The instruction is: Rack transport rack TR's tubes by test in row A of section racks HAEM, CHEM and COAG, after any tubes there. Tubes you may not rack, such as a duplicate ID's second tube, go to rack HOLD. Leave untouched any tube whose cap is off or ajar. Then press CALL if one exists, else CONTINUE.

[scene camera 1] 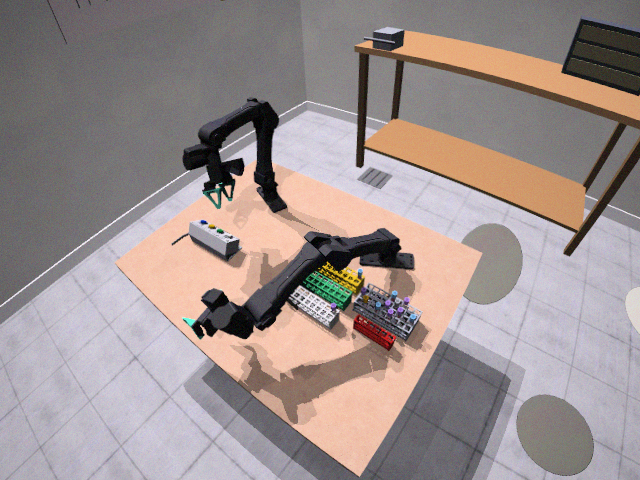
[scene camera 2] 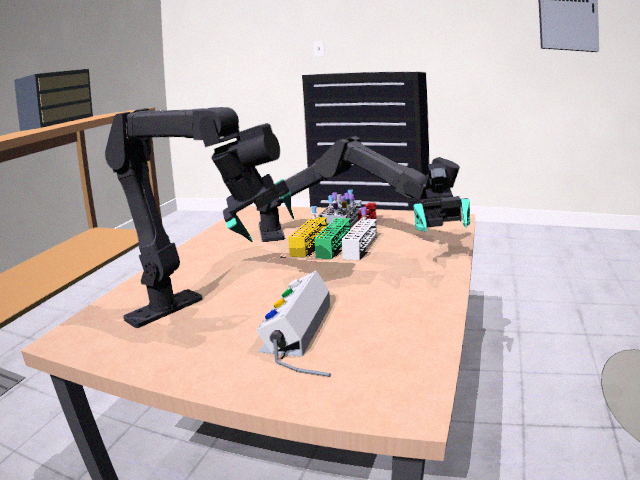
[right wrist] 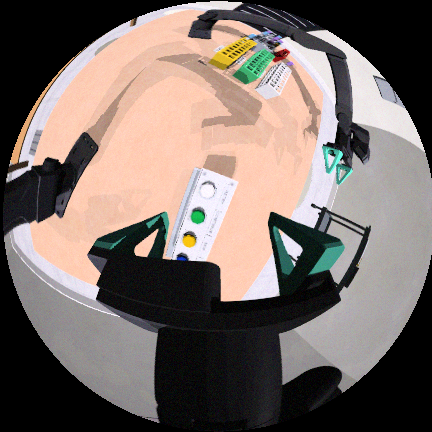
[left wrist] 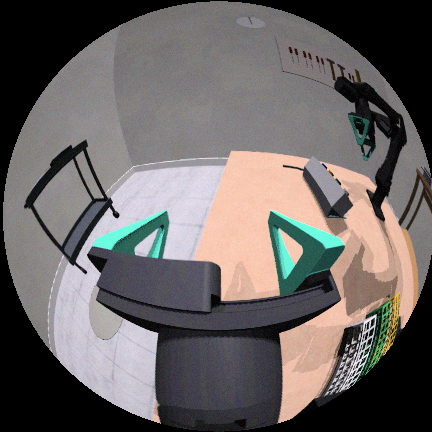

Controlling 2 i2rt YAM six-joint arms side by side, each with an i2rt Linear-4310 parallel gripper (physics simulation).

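Frame: origin at the left arm's base, x ahead, y right, z down, level; metres.
Seen in the pictures: left gripper, fingertip midpoint: (scene camera 1: 193, 307) (scene camera 2: 446, 227) (right wrist: 332, 178) (left wrist: 218, 215); right gripper, fingertip midpoint: (scene camera 1: 225, 204) (scene camera 2: 272, 229) (right wrist: 218, 216) (left wrist: 362, 152); left arm's base, origin of the base link: (scene camera 1: 386, 259) (scene camera 2: 270, 231); right arm's base, origin of the base link: (scene camera 1: 271, 198) (scene camera 2: 163, 309) (right wrist: 68, 176) (left wrist: 374, 203).
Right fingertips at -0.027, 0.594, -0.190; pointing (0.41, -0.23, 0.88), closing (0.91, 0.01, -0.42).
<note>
Pixels of each thing's middle, then the offset from my right fingertips to it, as dx, dy, dz. "pt": a spot on its surface instead. Level surfaces: height alone.
- grey rack, surface spot: (scene camera 1: 362, 309) pt +0.263, -0.520, +0.165
- yellow rack, body centre: (scene camera 2: 308, 236) (right wrist: 234, 49) (scene camera 1: 336, 272) +0.128, -0.419, +0.161
- blue-capped tube, body centre: (scene camera 1: 359, 278) +0.159, -0.500, +0.139
- green rack, body centre: (scene camera 2: 333, 237) (scene camera 1: 323, 287) (right wrist: 255, 62) +0.196, -0.383, +0.161
- white rack, body centre: (scene camera 2: 360, 238) (scene camera 1: 310, 304) (right wrist: 275, 77) +0.267, -0.351, +0.161
- purple-capped tube, body centre: (scene camera 1: 333, 312) +0.300, -0.432, +0.139
- small red rack, body centre: (scene camera 1: 373, 332) (scene camera 2: 367, 216) (right wrist: 280, 54) +0.343, -0.560, +0.161
- button box, body centre: (scene camera 2: 295, 309) (right wrist: 200, 226) (left wrist: 326, 182) (scene camera 1: 213, 236) +0.026, +0.081, +0.148
- table, its level: dz +0.190
A grey rack (scene camera 1: 361, 311) holds several tubes with purple and light-blue caps and an amber one. A yellow rack (scene camera 1: 356, 284) (scene camera 2: 297, 250) holds a blue-capped tube (scene camera 1: 360, 272). A green rack (scene camera 1: 343, 303) (scene camera 2: 324, 251) stands beside it. A white rack (scene camera 1: 330, 320) (scene camera 2: 352, 251) holds a purple-capped tube (scene camera 1: 333, 306). A small red rack (scene camera 1: 382, 341) stands beside the grey one. Rack labels are too small to read. My left gripper (scene camera 2: 443, 214) (left wrist: 218, 215) is open and empty near the table edge. My right gripper (scene camera 1: 219, 198) (right wrist: 218, 216) is open and empty above the button box (right wrist: 220, 192).
The button box has white, green, yellow and blue buttons; its lettering is unreadable. Its cable (scene camera 2: 305, 370) lies on the table (scene camera 2: 206, 377). My left arm (scene camera 1: 289, 276) reaches across beside the racks, partly hiding them in scene camera 1. A black chair (left wrist: 85, 225) stands beyond the table.
</note>
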